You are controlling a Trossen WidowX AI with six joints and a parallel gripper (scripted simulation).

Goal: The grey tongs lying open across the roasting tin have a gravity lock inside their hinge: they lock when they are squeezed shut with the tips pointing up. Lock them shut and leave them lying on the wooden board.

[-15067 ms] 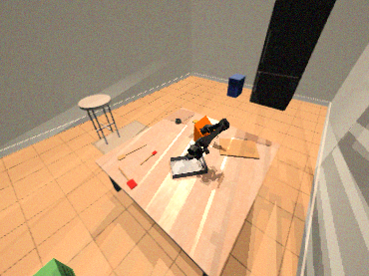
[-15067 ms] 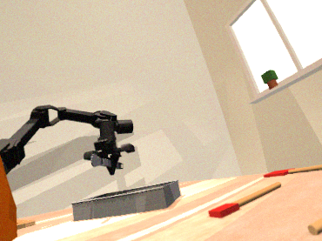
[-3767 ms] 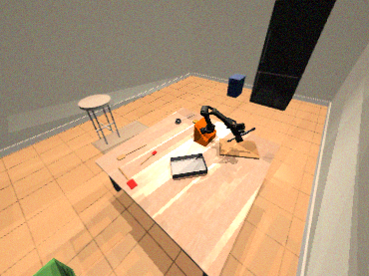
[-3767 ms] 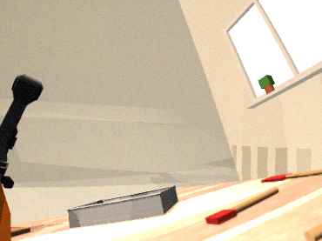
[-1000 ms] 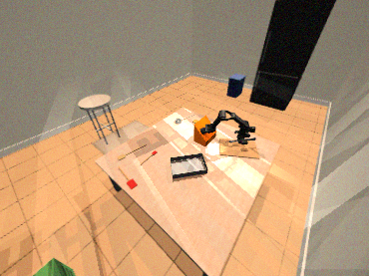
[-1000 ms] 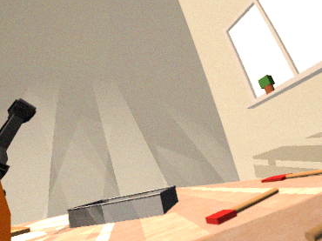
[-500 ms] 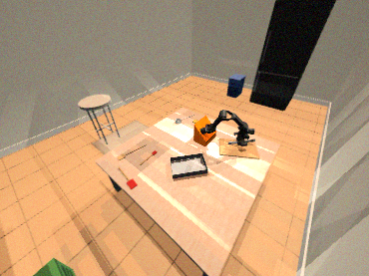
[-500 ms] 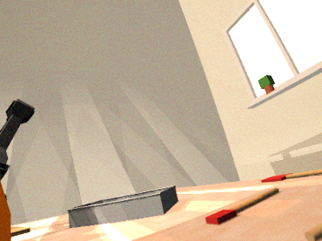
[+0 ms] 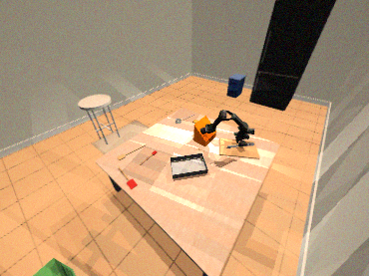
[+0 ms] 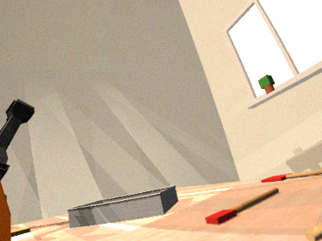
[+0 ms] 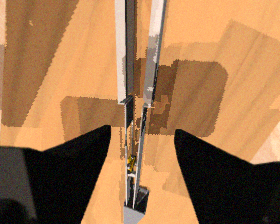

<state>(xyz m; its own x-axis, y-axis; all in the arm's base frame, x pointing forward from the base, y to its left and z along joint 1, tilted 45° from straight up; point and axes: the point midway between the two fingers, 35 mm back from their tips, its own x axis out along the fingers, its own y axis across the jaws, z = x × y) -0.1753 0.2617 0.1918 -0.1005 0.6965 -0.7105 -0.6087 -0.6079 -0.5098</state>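
Now: gripper tip 40 mm above the wooden board. From my gripper tip the other things lie so: roasting tin (520 mm ahead, 190 mm to the right, 20 mm below).
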